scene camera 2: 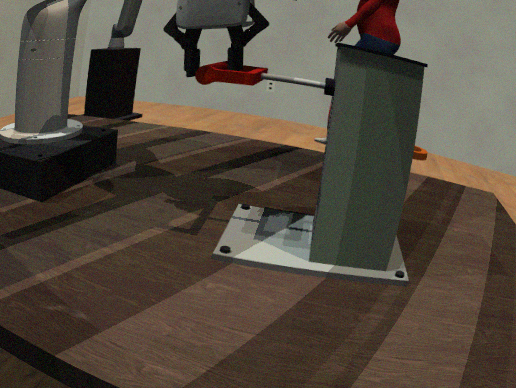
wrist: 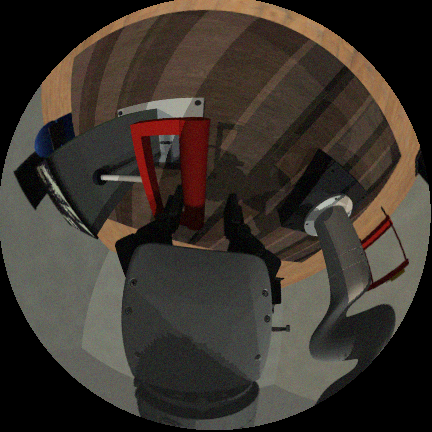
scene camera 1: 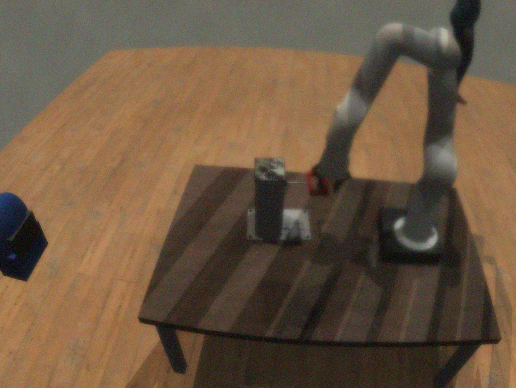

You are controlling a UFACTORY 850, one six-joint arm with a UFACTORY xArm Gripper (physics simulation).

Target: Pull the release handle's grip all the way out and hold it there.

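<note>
The release handle's red grip (scene camera 1: 320, 192) (scene camera 2: 240, 76) (wrist: 195, 150) is a loop with a thick round bar. A pale shaft (scene camera 1: 296, 183) (scene camera 2: 295, 80) (wrist: 120, 178) joins it to the grey-green post (scene camera 1: 269, 210) (scene camera 2: 370, 160), and a clear length of shaft shows outside the post. My gripper (scene camera 1: 330, 182) (scene camera 2: 213, 72) (wrist: 204, 197) is partly open around the bar's near end. One finger is inside the loop close to the bar. The other is outside, with a visible gap to the bar in the wrist view. Whether the inner finger touches the bar is unclear.
The post stands on a pale bolted plate (scene camera 1: 305, 235) (scene camera 2: 280, 260) (wrist: 187, 106) on the striped table (scene camera 1: 225, 300) (scene camera 2: 200, 320). My arm's black base (scene camera 1: 387, 250) (scene camera 2: 45, 175) is on the handle side. A person in red (scene camera 2: 382, 20) appears behind the post.
</note>
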